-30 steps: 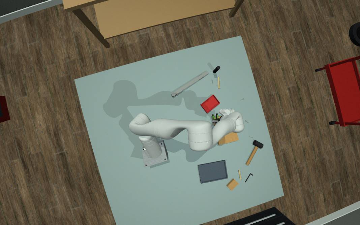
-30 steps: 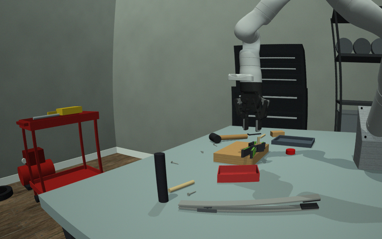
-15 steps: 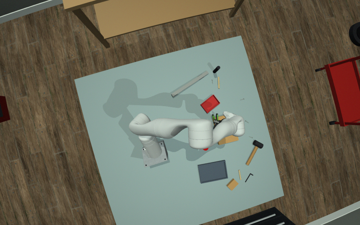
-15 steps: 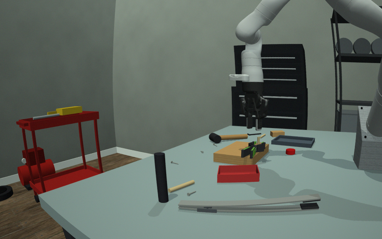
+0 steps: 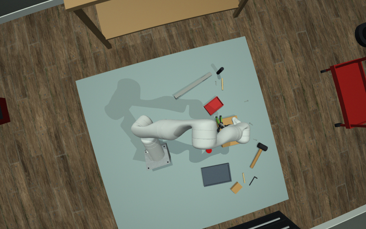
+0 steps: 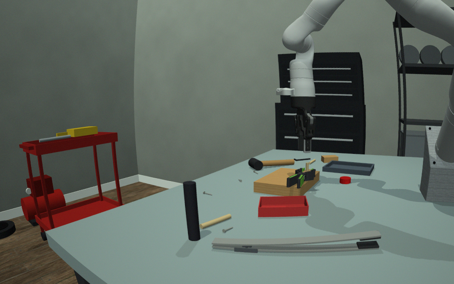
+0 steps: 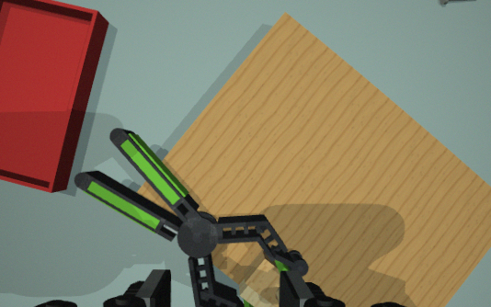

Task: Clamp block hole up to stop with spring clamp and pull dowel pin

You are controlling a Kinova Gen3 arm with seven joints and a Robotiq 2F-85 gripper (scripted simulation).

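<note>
Now: the dowel pin 80 mm below my hand and 40 mm to the right of it. Round my hand: small wooden block (100 mm below, 40 mm to the right); red tray (170 mm to the left, 130 mm below); wooden bench board (110 mm below, 60 mm ahead, 40 mm to the right).
</note>
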